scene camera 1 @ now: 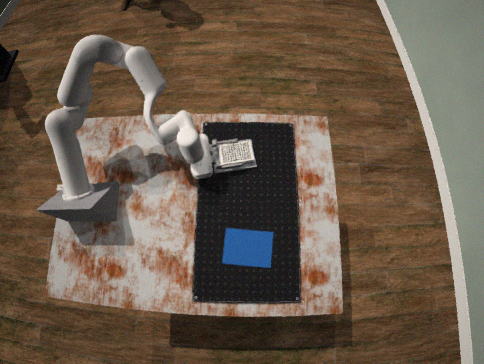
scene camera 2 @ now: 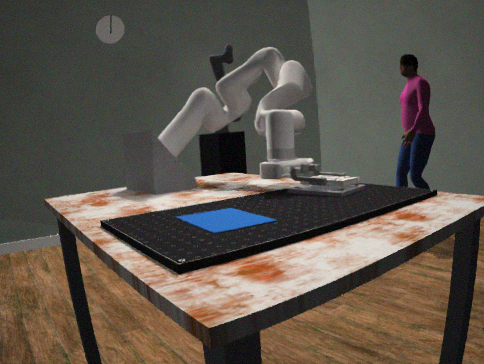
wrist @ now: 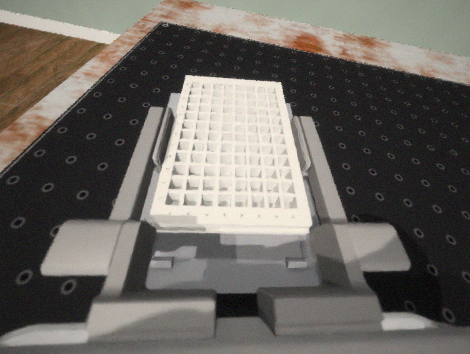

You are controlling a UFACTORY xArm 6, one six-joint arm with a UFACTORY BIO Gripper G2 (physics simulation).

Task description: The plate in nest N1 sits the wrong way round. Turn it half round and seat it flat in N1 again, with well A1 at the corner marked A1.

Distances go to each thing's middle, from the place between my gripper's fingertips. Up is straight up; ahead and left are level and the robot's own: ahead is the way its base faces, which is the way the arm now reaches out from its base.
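My hand 2 cm past the white well plate [wrist: 231,166]. Flat blue rectangle [scene camera 1: 252,248] 3 cm below my hand, 36 cm to the right of it.
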